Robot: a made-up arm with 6 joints. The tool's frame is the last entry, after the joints.
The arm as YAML. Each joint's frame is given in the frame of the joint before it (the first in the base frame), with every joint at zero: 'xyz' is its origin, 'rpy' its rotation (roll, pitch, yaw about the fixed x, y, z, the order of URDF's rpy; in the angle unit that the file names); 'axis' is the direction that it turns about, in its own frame. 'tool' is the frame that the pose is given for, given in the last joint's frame.
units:
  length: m
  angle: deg
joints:
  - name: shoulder
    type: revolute
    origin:
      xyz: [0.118, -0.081, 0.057]
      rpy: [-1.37, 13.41, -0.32]
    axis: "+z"
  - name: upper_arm
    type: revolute
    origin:
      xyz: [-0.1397, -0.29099, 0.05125]
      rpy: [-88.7, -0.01, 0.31]
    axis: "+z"
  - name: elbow
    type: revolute
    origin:
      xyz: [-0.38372, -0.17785, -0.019]
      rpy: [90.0, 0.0, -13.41]
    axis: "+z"
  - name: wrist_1
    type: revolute
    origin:
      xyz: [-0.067, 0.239, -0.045]
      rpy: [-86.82, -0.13, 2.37]
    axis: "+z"
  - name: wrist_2
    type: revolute
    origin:
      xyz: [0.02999, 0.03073, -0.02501]
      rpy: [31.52, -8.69, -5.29]
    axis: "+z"
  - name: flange
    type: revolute
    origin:
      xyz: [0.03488, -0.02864, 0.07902]
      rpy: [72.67, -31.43, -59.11]
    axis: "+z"
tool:
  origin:
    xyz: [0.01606, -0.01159, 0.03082]
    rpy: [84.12, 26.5, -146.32]
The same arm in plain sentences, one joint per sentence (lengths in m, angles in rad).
The arm has six revolute joints in a row. What follows holds with every joint at zero, and every direction is one of the base frame's. The first joint lies 0.118 m along +x and 0.081 m along -y and 0.057 m along +z from the base frame's origin and turns about the direction (0.231989, 0.022599, 0.972456). The second joint lies 0.124 m along -x and 0.289 m along -y and 0.089 m along +z from the first joint and turns about the direction (0, 1, 0.0001). The third joint lies 0.332 m along -x and 0.019 m along -y and 0.262 m along +z from the second joint and turns about the direction (0, -0.0001, 1). The fourth joint lies 0.067 m along -x and 0.239 m along +y and 0.045 m along -z from the third joint and turns about the direction (-0.0414, 0.9976, 0.0555). The fifth joint lies 0.031 m along +x and 0.022 m along -y and 0.032 m along -z from the fourth joint and turns about the direction (-0.211196, 0.805084, 0.554289). The sixth joint lies 0.018 m along +x and 0.054 m along +y and 0.071 m along +z from the fifth joint and turns about the direction (-0.924498, -0.1638, 0.344199). The tool frame, which is the frame that the pose is given for, lies 0.021 m along -x and 0.015 m along -y and 0.026 m along +z from the sixth joint; its axes are the base frame's turned by roll 3.1006, pitch 0.995 and yaw -1.0823 rad (as in URDF: about the fixed x, then y, then z).
